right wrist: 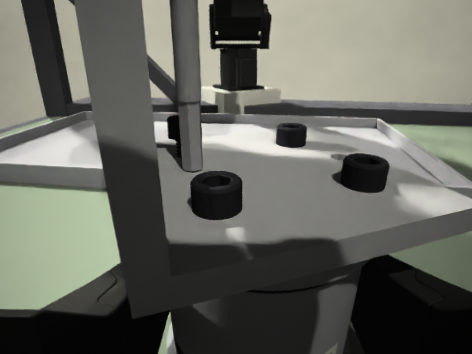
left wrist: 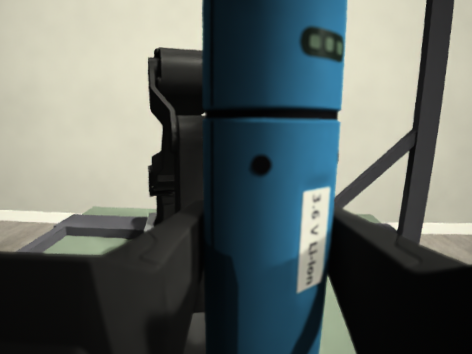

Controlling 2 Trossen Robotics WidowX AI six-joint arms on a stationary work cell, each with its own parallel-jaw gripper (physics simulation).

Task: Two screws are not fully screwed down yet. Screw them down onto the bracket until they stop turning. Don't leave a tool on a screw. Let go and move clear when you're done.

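Pixels of known places: left gripper, fingertip midpoint: (left wrist: 262,212); left arm's base, origin of the base link: (right wrist: 238,88).
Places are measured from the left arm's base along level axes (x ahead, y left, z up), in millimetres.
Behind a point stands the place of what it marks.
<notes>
My left gripper (left wrist: 262,212) @[x 391, y -227, z 181 mm] is shut on the blue electric screwdriver (left wrist: 270,140) @[x 363, y -205, z 211 mm], which stands upright between its fingers. The screwdriver's hex bit (right wrist: 191,135) @[x 377, y -218, z 35 mm] points down over the grey bracket (right wrist: 280,205) @[x 402, y -209, z 25 mm]. Its tip is out of any screw head, in front of a black screw (right wrist: 173,128) @[x 363, y -218, z 34 mm] whose thread partly shows; the bit hides much of that screw. Three more black socket-head screws are on the bracket: one at the front (right wrist: 216,196) @[x 401, y -222, z 30 mm], one at the right (right wrist: 365,174) @[x 405, y -189, z 30 mm] and one at the back (right wrist: 291,135) @[x 371, y -183, z 29 mm]. My right gripper (right wrist: 254,243) @[x 365, y -191, z -13 mm] is shut on the grey cylinder (right wrist: 265,320) @[x 407, y -214, z 1 mm] under the bracket.
The bracket's upright plate (right wrist: 125,175) rises at the left. A white tray (right wrist: 50,175) @[x 191, y -270, z -33 mm] lies behind the bracket. A black robot arm (left wrist: 175,85) @[x 612, y -280, z 245 mm] stands behind the screwdriver in the left wrist view. A dark frame post (left wrist: 430,115) @[x 556, y -755, z 223 mm] (right wrist: 47,60) @[x -126, y -272, z 47 mm] stands at the side.
</notes>
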